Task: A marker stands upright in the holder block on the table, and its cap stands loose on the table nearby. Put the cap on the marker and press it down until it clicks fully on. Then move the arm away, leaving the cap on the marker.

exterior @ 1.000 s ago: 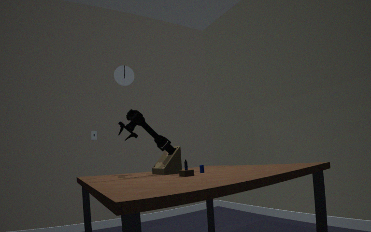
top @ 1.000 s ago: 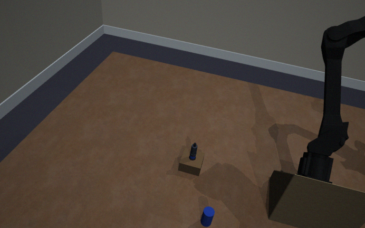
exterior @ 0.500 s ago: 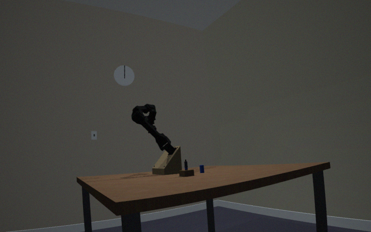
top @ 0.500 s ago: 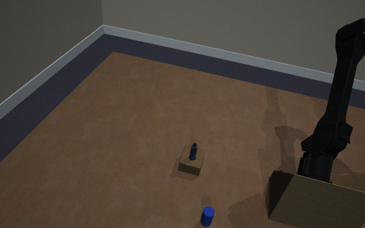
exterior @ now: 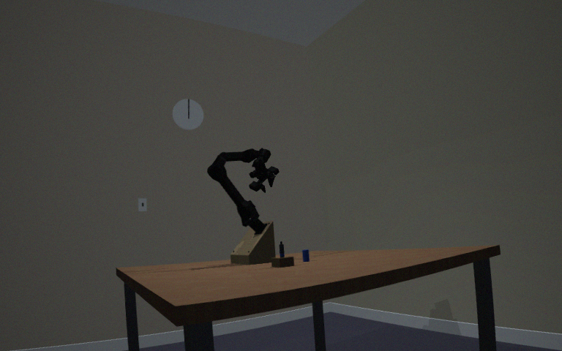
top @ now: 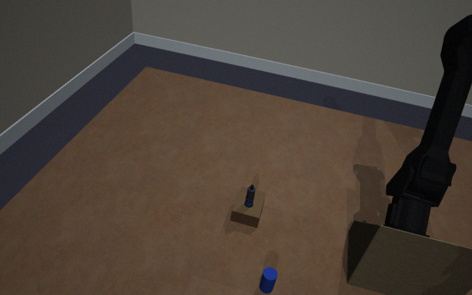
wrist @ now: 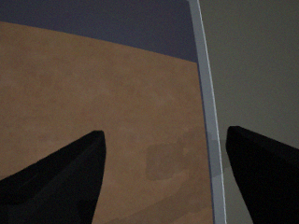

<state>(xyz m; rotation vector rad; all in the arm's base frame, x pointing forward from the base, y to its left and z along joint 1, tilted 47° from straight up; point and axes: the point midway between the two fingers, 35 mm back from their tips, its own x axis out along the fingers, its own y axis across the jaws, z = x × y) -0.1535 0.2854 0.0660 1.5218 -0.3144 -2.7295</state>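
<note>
My gripper tip is 41 cm short of the blue cap, 8 cm to the left of it and 36 cm above it. Round my gripper tip: brown holder block: 49 cm ahead, 25 cm to the right, 37 cm below.
</note>
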